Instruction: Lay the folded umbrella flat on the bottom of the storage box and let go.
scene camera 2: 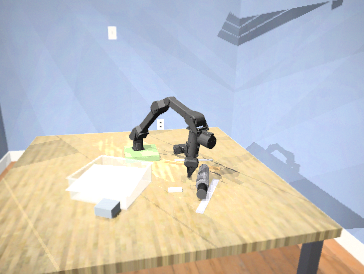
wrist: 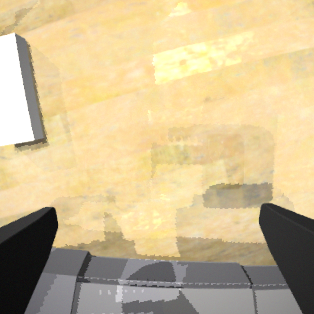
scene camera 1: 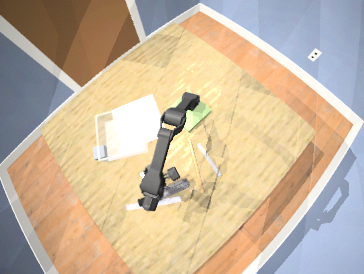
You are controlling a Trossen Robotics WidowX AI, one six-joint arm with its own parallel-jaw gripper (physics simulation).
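Places are measured from the arm's base along level axes (x ahead, y left, z up), in centimetres.
Pixels of known places: gripper, fingertip midpoint: (scene camera 2: 188, 173) (wrist: 159, 215); arm's base at its link origin: (scene camera 2: 138, 148) (scene camera 1: 191, 104).
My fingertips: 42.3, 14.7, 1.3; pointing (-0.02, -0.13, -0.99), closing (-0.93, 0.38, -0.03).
Ahead of a thing's pixels: the offset from my fingertips to its top centre, as dx, dy, dz. "*": to the spot under its first point.
The folded umbrella @(+4.6, +5.2, +1.2) (scene camera 1: 177, 188) (scene camera 2: 202, 181) (wrist: 215, 275) is a grey roll with a dark end, lying on the table. In the wrist view its grey panels cross the bottom, partly behind the fingers. My gripper (scene camera 2: 190, 175) (wrist: 159, 215) is open and empty, pointing down just beside the umbrella; the arm hides its fingertips in scene camera 1. The storage box @(-3.7, -33.6, +5.1) (scene camera 1: 125, 155) (scene camera 2: 136, 188) has clear walls and stands apart from the umbrella, to the left in both scene views. A white panel @(* -17.0, -35.9, -4.3) (scene camera 1: 137, 117) (scene camera 2: 102, 181) covers much of its interior in those views.
A blue-grey block @(+12.9, -37.9, -1.0) (scene camera 1: 100, 152) (scene camera 2: 107, 208) sits by the box's corner. A small white block @(+5.7, -8.5, -3.4) (scene camera 2: 175, 189) (wrist: 12, 90) lies between box and umbrella. A white strip (scene camera 1: 172, 201) (scene camera 2: 202, 205) lies beside the umbrella. Another strip @(-23.9, +12.4, -4.4) (scene camera 1: 209, 160) and a thin wooden stick @(-17.0, +8.6, -3.4) (scene camera 1: 195, 162) lie nearer the green base (scene camera 1: 200, 116) (scene camera 2: 145, 155).
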